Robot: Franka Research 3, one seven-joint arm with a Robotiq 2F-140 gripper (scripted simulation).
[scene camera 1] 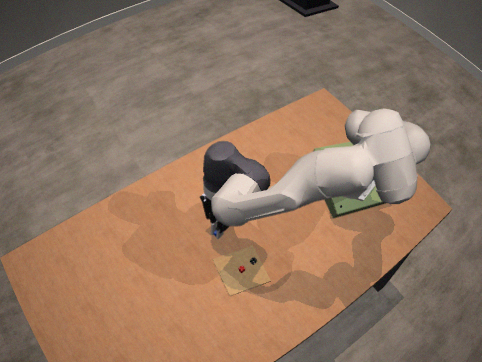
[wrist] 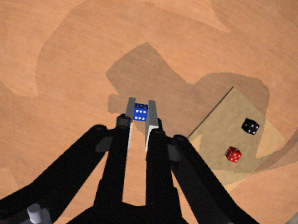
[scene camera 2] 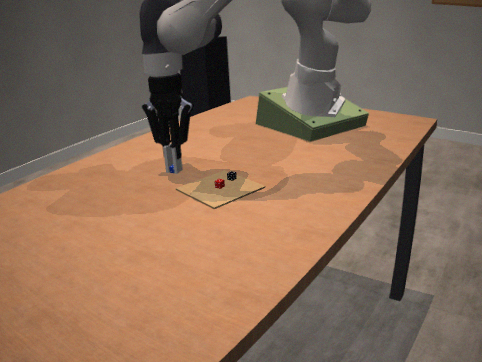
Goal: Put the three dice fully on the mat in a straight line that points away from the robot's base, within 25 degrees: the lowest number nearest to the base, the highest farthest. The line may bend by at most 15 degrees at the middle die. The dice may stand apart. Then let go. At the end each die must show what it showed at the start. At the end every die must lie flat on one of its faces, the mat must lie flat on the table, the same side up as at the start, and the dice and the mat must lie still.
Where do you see a tan mat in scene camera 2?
203, 190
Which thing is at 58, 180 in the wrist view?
My gripper.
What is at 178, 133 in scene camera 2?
My gripper.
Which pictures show the tan mat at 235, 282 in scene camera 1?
Scene camera 1, the wrist view and scene camera 2: all of them.
